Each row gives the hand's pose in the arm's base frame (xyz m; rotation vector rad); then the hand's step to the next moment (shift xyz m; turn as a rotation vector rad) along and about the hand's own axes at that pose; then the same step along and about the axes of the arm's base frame.
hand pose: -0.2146 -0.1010 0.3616 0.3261 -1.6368 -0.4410
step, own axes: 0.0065 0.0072 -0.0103 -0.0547 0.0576 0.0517
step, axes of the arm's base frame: 0.0098 0.0024 0.0099 -0.0425 0.0808 -0.0254
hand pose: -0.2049 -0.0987 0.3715 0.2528 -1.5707 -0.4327
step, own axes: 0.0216 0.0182 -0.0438 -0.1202 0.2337 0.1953
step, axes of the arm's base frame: 0.0443 0.0022 0.0274 -0.1633 0.2836 -0.0109
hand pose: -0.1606 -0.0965 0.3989 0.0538 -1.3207 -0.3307
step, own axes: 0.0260 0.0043 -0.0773 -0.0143 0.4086 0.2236
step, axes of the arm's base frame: 0.0802 -0.0143 0.0058 -0.1321 0.4259 0.1353
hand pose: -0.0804 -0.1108 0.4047 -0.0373 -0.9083 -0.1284
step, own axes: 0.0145 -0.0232 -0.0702 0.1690 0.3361 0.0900
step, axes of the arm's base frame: 0.0609 -0.0305 -0.0323 0.0749 0.3250 0.1960
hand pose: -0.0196 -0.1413 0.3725 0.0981 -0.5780 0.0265
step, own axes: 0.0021 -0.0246 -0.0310 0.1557 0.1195 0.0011
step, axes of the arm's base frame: 0.0199 -0.0214 -0.0268 0.1235 0.1184 0.0962
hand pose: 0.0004 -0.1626 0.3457 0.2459 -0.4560 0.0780
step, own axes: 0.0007 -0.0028 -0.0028 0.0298 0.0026 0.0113
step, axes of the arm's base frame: 0.0022 -0.0020 -0.0027 0.0215 0.0003 0.0236
